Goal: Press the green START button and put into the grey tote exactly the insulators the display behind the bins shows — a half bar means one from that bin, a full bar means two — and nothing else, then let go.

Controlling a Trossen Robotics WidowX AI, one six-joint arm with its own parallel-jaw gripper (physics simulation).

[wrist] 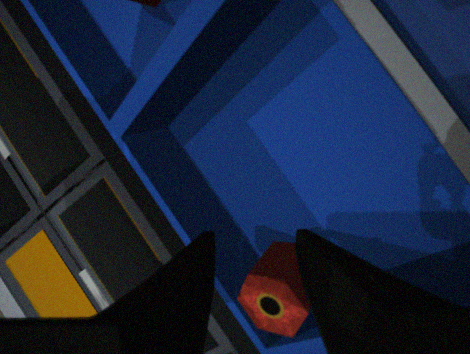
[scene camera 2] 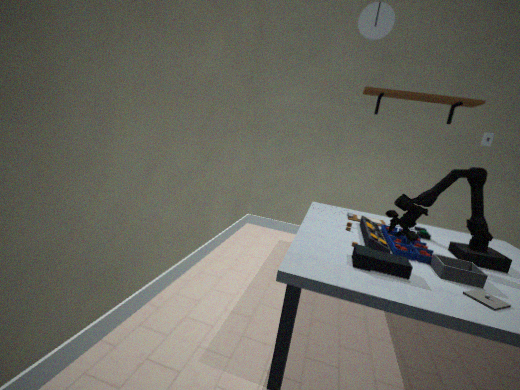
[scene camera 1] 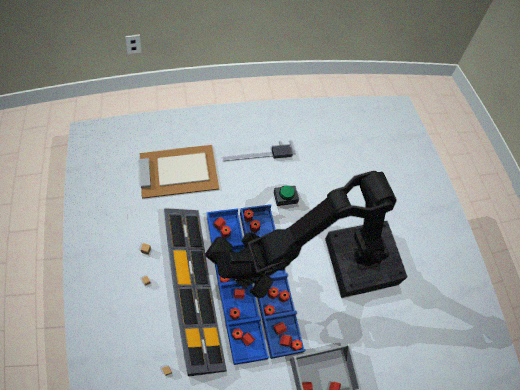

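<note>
My gripper (wrist: 255,241) is part open and empty, over the display-side bin in the second row from the top in scene camera 1. A red insulator (wrist: 272,305) (scene camera 1: 224,279) lies in that bin's corner, below the fingertips and near the right finger. The arm hides part of this bin and the one beside it. The display (scene camera 1: 186,250) shows one full amber bar (scene camera 1: 182,267) in its second row and two half bars (scene camera 1: 193,337) (scene camera 1: 211,336) in its bottom row. Two red insulators (scene camera 1: 307,386) (scene camera 1: 334,386) show in the grey tote (scene camera 1: 353,367) (scene camera 2: 462,275), cut off below. The green button (scene camera 1: 287,192) stands beyond the bins.
Other blue bins hold red insulators (scene camera 1: 237,333) (scene camera 1: 279,328). A clipboard (scene camera 1: 215,170) and caliper (scene camera 1: 282,151) lie at the back. Small wooden blocks (scene camera 1: 145,248) (scene camera 1: 166,370) lie left of the display. A black box (scene camera 2: 382,261) stands beside the display's near end.
</note>
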